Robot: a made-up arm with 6 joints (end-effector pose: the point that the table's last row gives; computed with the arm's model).
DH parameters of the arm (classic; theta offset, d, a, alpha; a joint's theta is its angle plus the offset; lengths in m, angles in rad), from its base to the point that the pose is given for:
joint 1: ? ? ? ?
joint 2: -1.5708 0 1.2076 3.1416
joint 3: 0 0 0 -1.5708
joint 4: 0 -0.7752 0 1.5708
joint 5: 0 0.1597 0 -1.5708
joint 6: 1.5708 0 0 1.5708
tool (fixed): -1.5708 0 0 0
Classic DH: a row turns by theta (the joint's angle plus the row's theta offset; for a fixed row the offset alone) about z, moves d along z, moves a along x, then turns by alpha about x.
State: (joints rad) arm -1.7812 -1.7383 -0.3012 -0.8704 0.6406 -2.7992
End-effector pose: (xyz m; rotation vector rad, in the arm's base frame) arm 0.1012 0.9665 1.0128 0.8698 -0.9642 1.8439
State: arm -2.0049 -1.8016 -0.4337 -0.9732 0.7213 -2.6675
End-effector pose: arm 0.2928 0.8453 0.9185 0.6313 -1.1476 1.6935
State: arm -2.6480 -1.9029 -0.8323 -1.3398 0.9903 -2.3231
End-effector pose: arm 0.5405 0.3323 0.6741 -0.2085 -1.5857 1.3242
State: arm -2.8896 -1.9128 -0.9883 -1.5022 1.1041 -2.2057
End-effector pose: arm 0.5237 0.1461 0.5800 -0.6134 -1.6877 1.2146
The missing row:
joint 1: 0 0.4621 0 -1.5708
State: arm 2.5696 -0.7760 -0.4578 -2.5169 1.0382 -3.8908
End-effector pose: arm -0.0026 -0.1524 1.4778 -0.4797 0.3958 1.8807
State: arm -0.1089 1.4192 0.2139 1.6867 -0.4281 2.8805
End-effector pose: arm 1.6114 -0.1576 -0.0228 1.2822 0.4357 -1.2783
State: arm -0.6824 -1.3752 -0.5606 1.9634 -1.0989 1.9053
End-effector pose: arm -0.5513 0.5267 1.3620 1.3677 -2.2852 0.8111
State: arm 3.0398 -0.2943 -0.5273 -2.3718 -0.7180 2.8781
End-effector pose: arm -0.3880 -0.0756 1.3306 -0.5366 0.6387 -2.7115
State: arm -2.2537 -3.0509 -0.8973 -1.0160 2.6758 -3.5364
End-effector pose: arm 0.2015 0.3810 -0.0186 -0.8194 1.6681 1.4099
